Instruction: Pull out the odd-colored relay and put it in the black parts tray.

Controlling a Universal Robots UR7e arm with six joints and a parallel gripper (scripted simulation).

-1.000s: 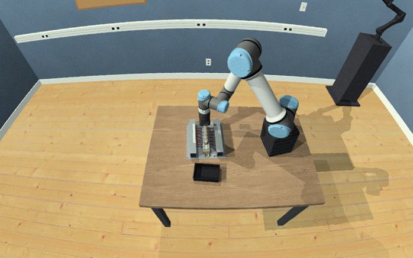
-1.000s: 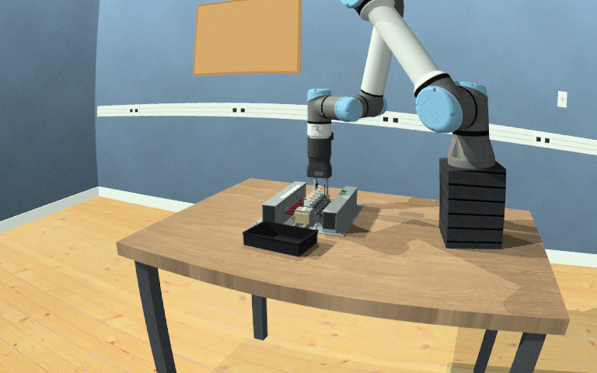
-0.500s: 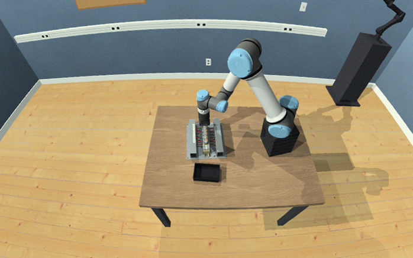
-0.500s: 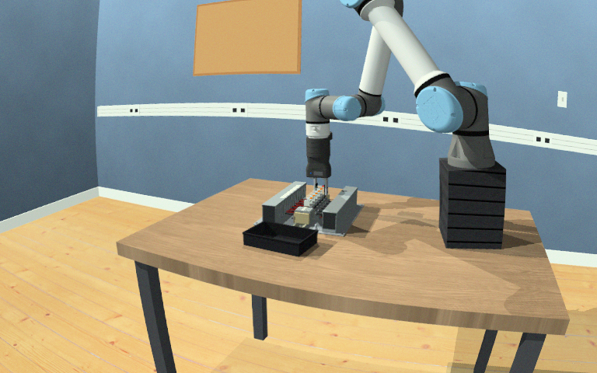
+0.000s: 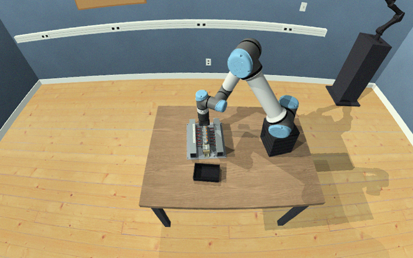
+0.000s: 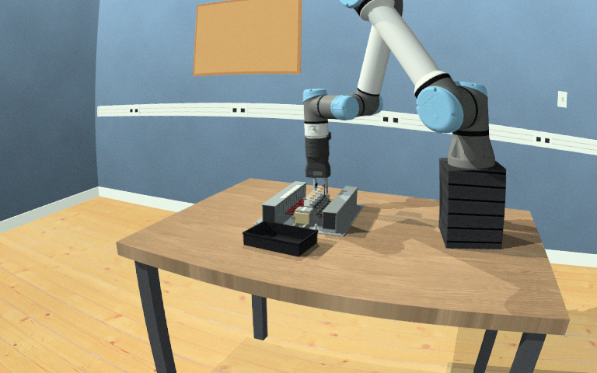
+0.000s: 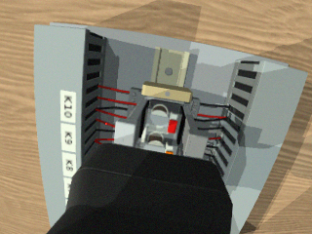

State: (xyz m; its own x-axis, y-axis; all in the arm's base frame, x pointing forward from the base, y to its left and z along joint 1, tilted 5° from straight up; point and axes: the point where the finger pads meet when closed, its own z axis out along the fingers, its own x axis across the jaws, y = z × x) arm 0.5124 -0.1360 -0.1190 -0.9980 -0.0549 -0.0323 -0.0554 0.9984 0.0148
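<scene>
The relay is 1 cm below my hand. Round my hand: relay panel (1 cm behind, 9 cm to the left, 3 cm below); then black parts tray (1 cm behind, 36 cm to the left, 4 cm below).
</scene>
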